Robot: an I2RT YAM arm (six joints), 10 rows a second.
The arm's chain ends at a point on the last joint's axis. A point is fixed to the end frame.
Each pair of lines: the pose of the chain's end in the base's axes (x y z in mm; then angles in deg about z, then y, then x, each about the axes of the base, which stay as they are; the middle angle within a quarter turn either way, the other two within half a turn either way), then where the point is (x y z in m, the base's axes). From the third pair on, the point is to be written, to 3 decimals.
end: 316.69 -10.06 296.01 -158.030 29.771 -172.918
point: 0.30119 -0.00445 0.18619
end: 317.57 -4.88 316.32 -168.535 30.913 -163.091
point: 0.30648 0.00737 0.20651
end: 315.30 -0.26 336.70 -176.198 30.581 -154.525
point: 0.306 0.020 0.228
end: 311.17 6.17 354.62 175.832 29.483 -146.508
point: 0.304 0.033 0.247
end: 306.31 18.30 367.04 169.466 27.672 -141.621
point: 0.300 0.048 0.260
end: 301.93 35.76 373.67 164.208 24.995 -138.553
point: 0.295 0.066 0.267
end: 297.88 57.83 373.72 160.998 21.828 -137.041
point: 0.288 0.088 0.267
